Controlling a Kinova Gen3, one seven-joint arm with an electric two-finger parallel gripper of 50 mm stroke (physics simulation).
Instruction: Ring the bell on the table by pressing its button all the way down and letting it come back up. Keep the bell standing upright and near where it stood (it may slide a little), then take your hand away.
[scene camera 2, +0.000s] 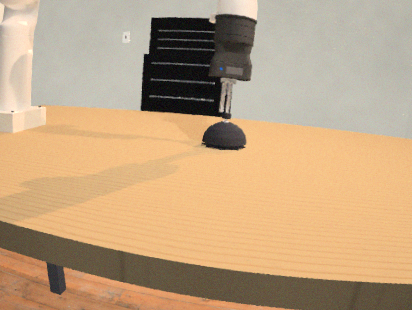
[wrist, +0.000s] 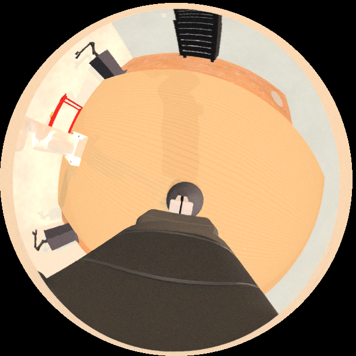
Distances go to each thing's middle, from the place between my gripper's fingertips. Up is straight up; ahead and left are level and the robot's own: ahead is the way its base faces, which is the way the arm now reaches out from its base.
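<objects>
Dark domed bell (scene camera 2: 224, 135): 1 cm ahead of my hand, 1 cm to the right of it and 3 cm below it.
</objects>
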